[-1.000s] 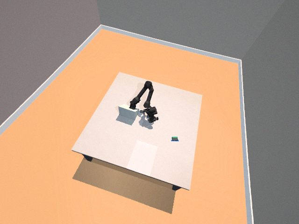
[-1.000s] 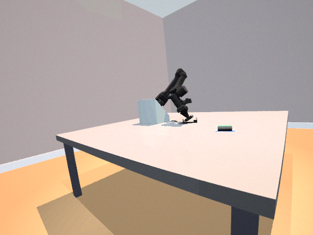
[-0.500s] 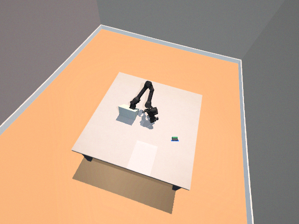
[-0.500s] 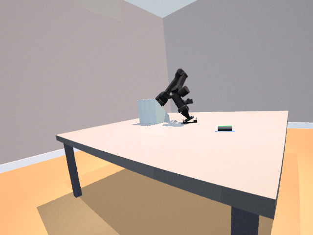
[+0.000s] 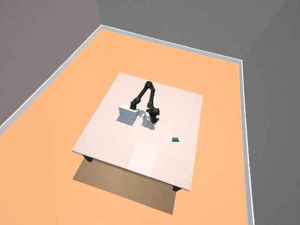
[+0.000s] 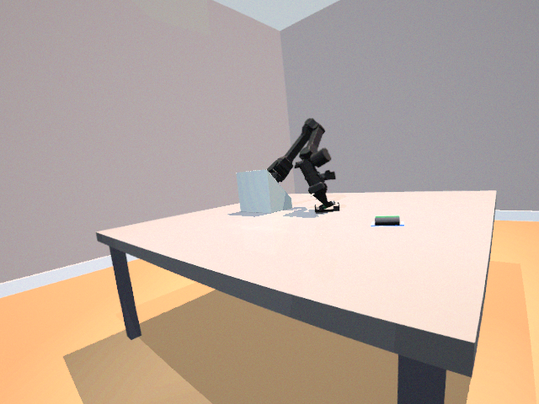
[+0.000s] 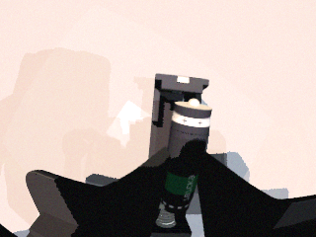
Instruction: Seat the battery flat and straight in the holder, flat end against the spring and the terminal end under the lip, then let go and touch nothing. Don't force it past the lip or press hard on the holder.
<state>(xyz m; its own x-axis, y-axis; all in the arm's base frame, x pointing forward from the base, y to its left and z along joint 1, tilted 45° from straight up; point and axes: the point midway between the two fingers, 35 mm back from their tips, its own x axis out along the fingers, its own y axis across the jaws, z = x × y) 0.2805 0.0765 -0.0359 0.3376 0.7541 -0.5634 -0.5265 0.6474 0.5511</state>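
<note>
Right now the battery is 1 cm above my gripper tip.
</note>
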